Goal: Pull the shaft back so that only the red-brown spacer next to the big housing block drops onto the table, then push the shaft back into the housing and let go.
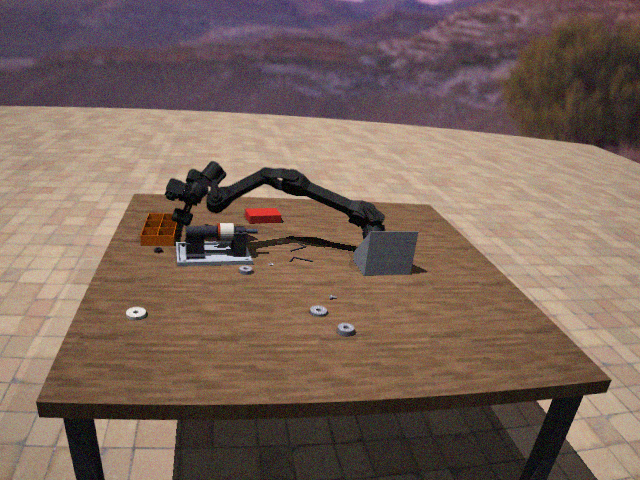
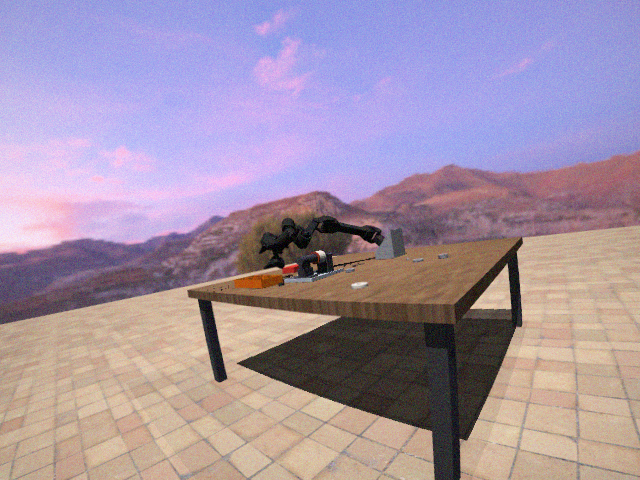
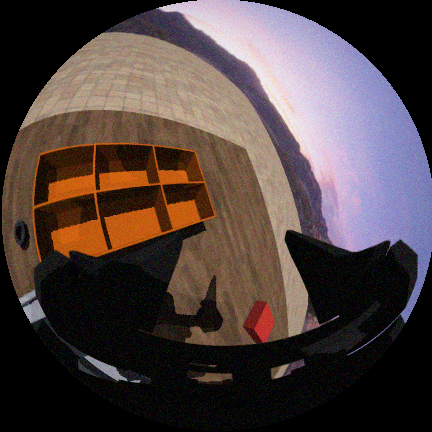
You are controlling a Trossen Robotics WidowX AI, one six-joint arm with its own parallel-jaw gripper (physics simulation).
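Frame: origin at the arm's base, x ahead, y left, z up, level; metres.
Where they show: gripper, fingertip midpoint: (image 1: 183, 202) (image 2: 261, 261) (image 3: 234, 236); arm's base, link origin: (image 1: 376, 244) (image 2: 384, 244).
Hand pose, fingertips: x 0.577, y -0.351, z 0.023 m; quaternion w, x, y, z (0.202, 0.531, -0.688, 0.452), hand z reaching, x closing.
Observation:
Each offset is from my fingertips to the top centre of the thing. "*": to the spot under its first point.
The dark housing block (image 1: 195, 233) (image 2: 306, 265) stands on a pale base plate (image 1: 214, 260). A thin red-brown spacer {dx -0.096, dy +0.231, dz +0.009 m} (image 1: 219, 231) shows at its right, against a wider white spacer {* dx -0.117, dy +0.256, dz -0.007 m} (image 1: 226, 231) (image 2: 321, 256). Both are up on the shaft line. The shaft {* dx -0.195, dy +0.239, dz -0.013 m} (image 1: 250, 230) sticks out to the right past a dark support (image 1: 239, 244). My gripper (image 1: 179, 203) (image 2: 270, 253) (image 3: 234, 236) is wide open and empty, above and behind the housing's left end, near the orange bin and apart from the shaft. The shaft's middle is hidden by the spacers.
The orange bin {dx +0.079, dy +0.041, dz -0.062 m} (image 1: 157, 240) (image 2: 258, 281) (image 3: 214, 215) is at the back left; a red block {dx -0.303, dy -0.076, dz -0.067 m} (image 1: 263, 215) (image 2: 290, 268) (image 3: 259, 322) lies behind the fixture. A grey wedge (image 1: 388, 253) stands by the arm base. Grey rings {dx -0.311, dy +0.612, dz -0.088 m} (image 1: 318, 310), a white ring {dx +0.154, dy +0.572, dz -0.088 m} (image 1: 136, 313) and hex keys {dx -0.350, dy +0.303, dz -0.093 m} (image 1: 301, 258) lie on the table.

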